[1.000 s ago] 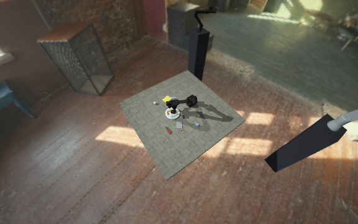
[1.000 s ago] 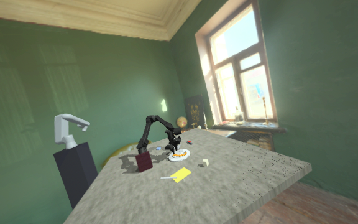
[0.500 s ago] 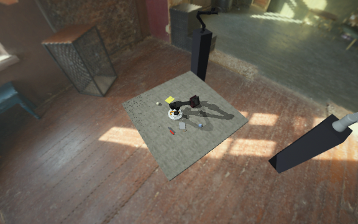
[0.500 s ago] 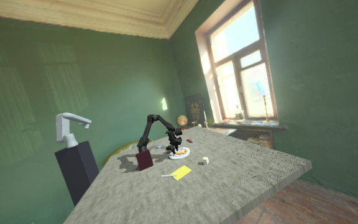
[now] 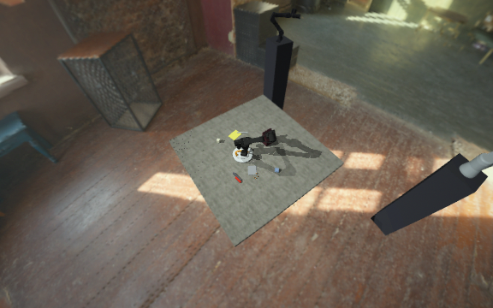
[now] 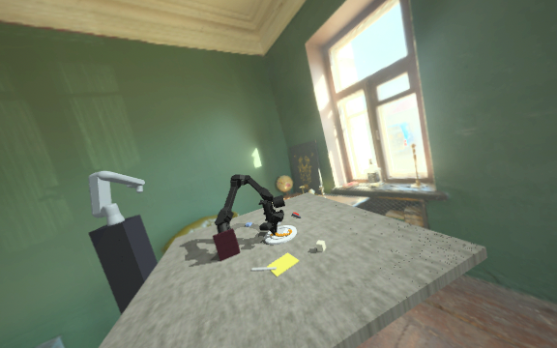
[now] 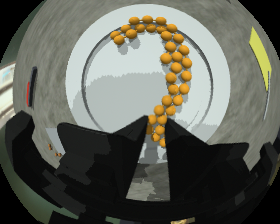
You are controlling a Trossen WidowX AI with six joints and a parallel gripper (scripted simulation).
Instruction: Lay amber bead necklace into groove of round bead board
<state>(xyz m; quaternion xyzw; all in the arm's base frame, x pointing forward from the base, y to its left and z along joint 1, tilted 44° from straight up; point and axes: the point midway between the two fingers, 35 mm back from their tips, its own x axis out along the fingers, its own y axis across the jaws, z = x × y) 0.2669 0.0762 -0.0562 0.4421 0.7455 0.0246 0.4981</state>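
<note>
My gripper tip is 30 mm short of the board, 10 mm to the left of it and 10 mm above it. Also, from my gripper tip: grey square (40 mm ahead, 200 mm to the left, 10 mm below); white stick (110 mm behind, 260 mm to the right, 10 mm below); yellow card (20 mm behind, 270 mm to the right, 10 mm below).
</note>
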